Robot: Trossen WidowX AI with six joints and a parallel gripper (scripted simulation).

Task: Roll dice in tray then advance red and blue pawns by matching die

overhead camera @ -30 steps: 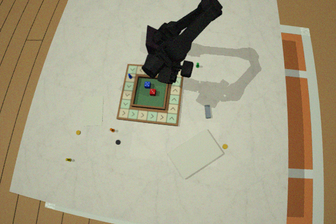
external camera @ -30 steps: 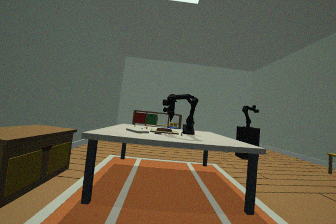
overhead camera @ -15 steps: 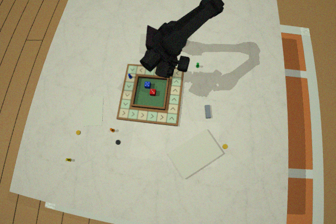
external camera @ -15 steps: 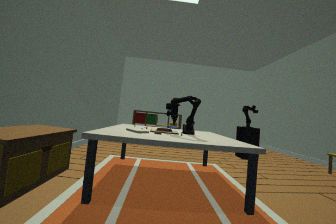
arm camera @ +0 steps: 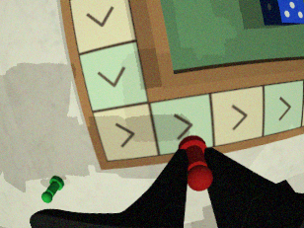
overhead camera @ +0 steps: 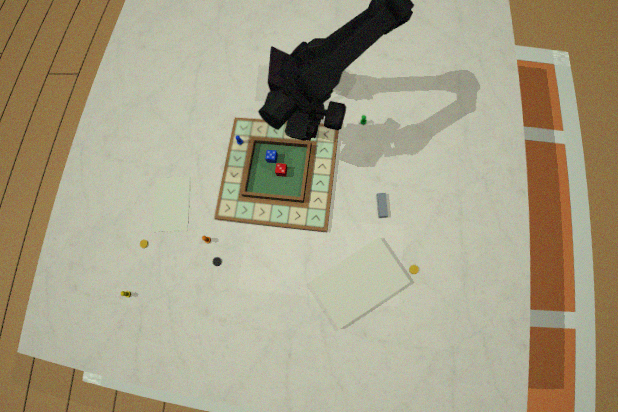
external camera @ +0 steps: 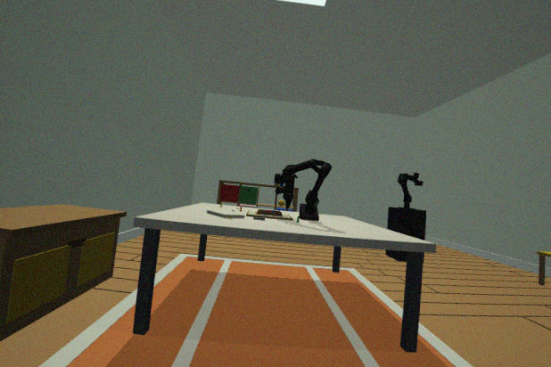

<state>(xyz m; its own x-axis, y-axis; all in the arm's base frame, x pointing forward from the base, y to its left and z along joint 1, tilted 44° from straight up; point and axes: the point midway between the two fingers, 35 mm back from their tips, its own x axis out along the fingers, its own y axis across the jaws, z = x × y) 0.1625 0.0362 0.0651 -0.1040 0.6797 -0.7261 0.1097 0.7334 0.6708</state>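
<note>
Right now my gripper tip is 1 cm below the red pawn. From my gripper tip the other things lie so: green tray: 11 cm ahead, 6 cm to the right, 6 cm below; blue pawn: 18 cm to the right, 4 cm ahead, 3 cm below; green pawn: 14 cm to the left, 6 cm behind, 5 cm below.
</note>
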